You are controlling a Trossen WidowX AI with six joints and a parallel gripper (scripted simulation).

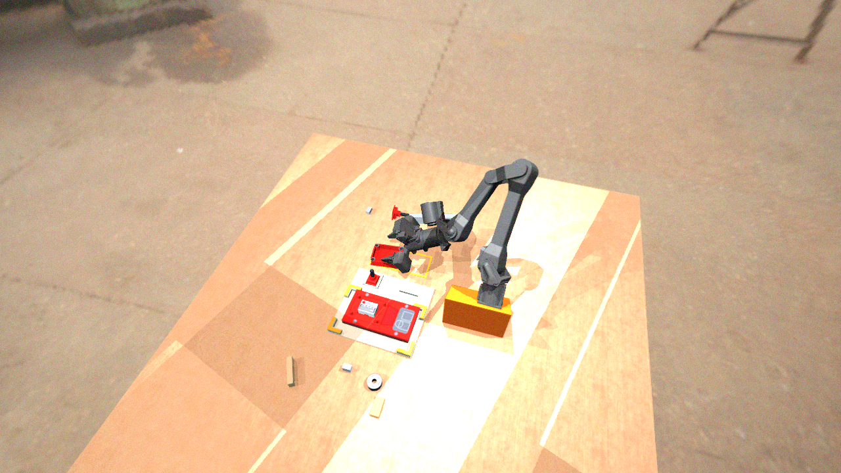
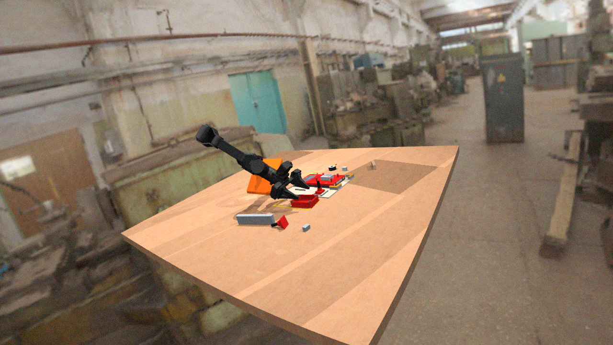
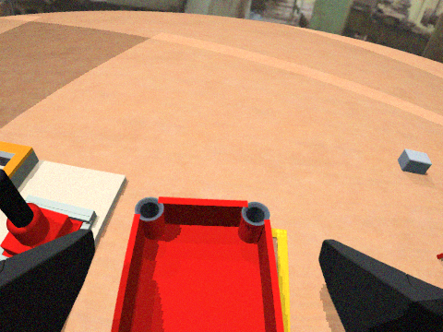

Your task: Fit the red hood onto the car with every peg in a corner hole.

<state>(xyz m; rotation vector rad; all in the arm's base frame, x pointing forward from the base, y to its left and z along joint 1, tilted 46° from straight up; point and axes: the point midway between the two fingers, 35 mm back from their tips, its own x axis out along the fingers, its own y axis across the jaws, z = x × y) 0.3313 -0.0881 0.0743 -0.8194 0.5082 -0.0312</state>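
My gripper tip is 10 mm past the red hood and 40 mm above it. From my gripper tip the other things lie so: grey engine block: 30 mm behind, 210 mm to the left, 20 mm below; then grey bar: 100 mm behind, 190 mm to the right, 30 mm below.
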